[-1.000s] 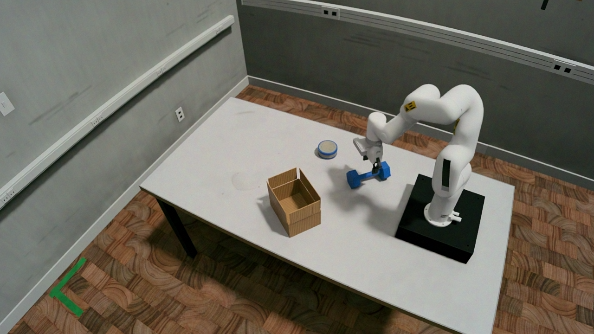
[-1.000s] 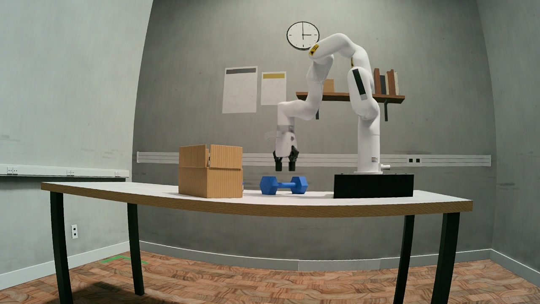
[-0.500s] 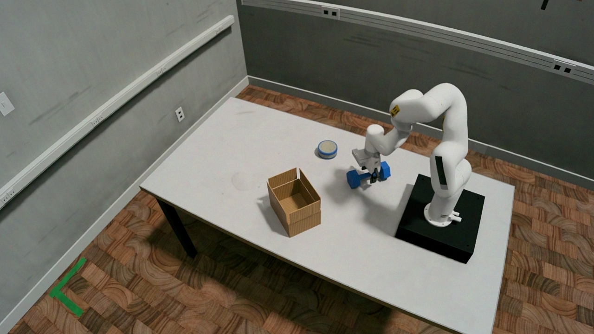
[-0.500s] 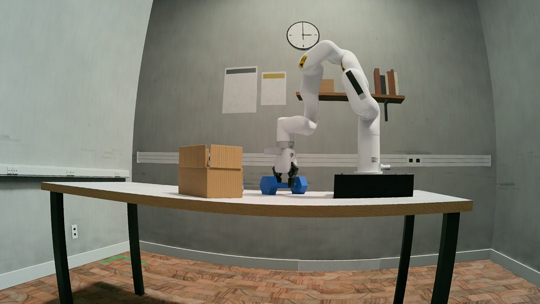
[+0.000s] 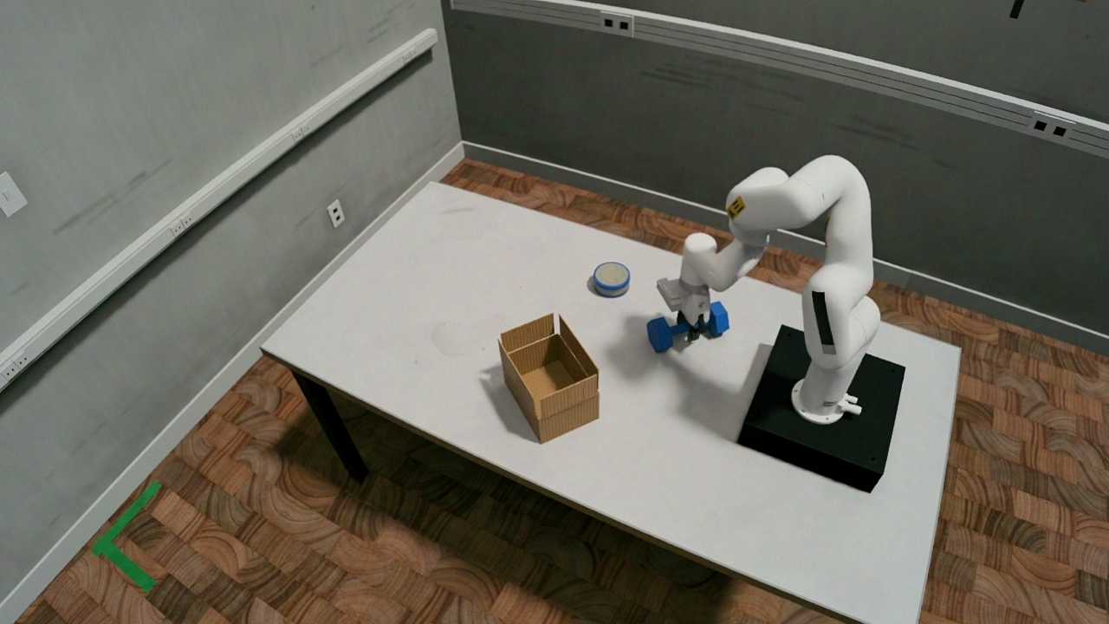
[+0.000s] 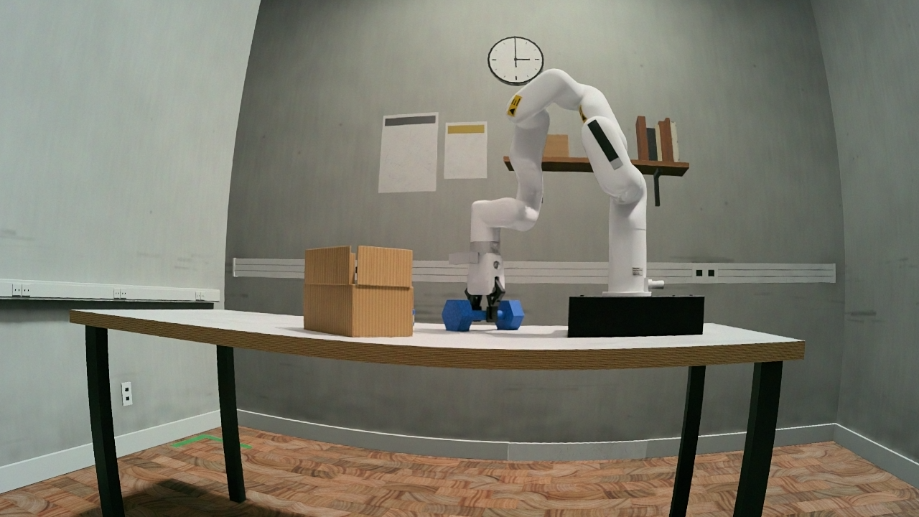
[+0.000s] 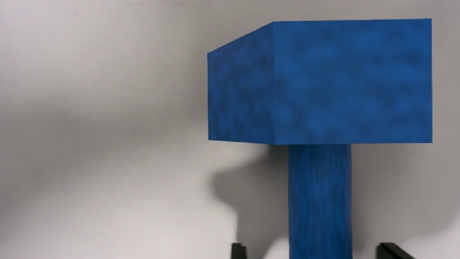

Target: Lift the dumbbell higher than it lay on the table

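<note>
The blue dumbbell is right at my hand. Round my hand: round blue-rimmed container (250 mm ahead, 90 mm to the right, 20 mm below).
</note>
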